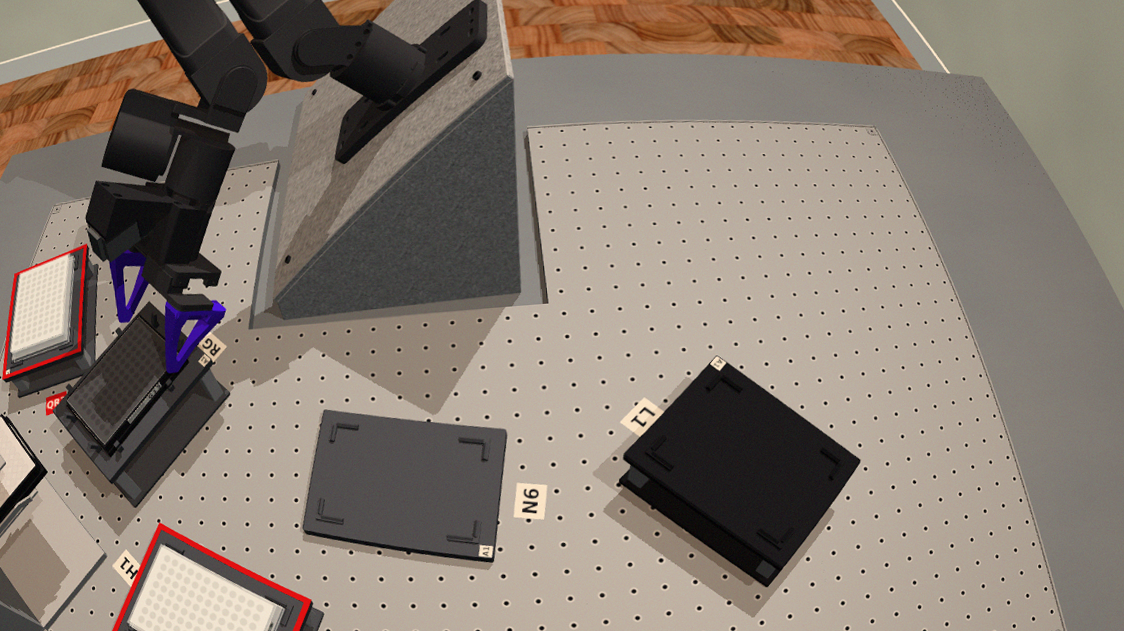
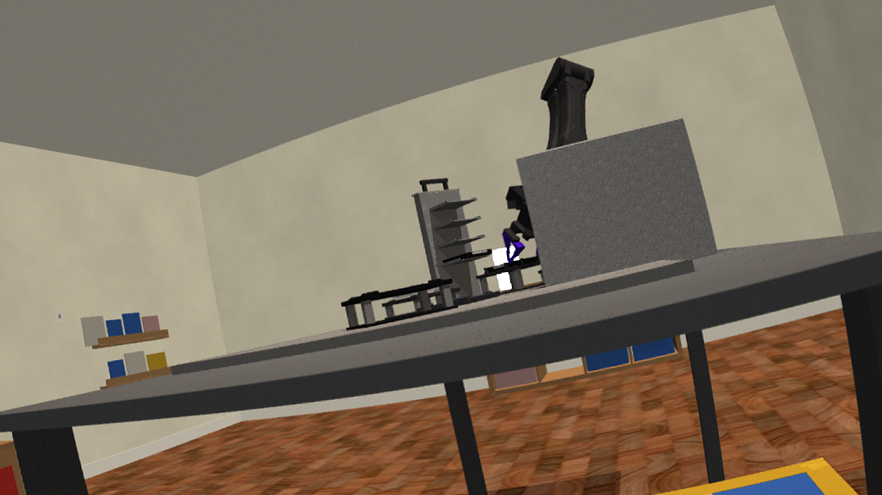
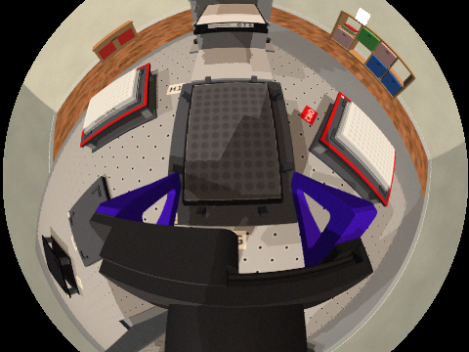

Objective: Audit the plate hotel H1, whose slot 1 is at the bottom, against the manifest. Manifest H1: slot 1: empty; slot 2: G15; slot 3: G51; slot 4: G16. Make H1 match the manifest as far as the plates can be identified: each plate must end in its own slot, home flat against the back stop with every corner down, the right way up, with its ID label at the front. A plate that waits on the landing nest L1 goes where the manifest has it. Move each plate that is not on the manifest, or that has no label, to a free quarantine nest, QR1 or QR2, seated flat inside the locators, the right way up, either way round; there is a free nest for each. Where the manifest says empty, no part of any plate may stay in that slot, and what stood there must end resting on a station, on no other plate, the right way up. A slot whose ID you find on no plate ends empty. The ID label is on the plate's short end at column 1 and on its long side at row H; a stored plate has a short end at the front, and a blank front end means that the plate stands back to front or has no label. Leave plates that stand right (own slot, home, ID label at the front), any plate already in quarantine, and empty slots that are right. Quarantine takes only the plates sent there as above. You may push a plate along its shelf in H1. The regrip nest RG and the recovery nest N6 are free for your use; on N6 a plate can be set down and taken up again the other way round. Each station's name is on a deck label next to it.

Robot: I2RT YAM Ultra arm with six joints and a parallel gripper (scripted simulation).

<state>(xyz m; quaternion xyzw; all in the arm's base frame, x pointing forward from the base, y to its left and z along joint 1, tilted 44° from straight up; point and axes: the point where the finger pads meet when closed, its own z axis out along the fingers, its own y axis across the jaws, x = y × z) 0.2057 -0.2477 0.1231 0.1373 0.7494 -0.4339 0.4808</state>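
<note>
The regrip nest RG is 4 cm ahead of my hand, 3 cm to the right of it and 2 cm below it. Also, from my hand: quarantine nest QR2: 8 cm behind, 20 cm to the right, 4 cm below; quarantine nest QR1: 26 cm ahead, 8 cm to the left, 4 cm below; recovery nest N6: 11 cm ahead, 25 cm to the left, 7 cm below.
</note>
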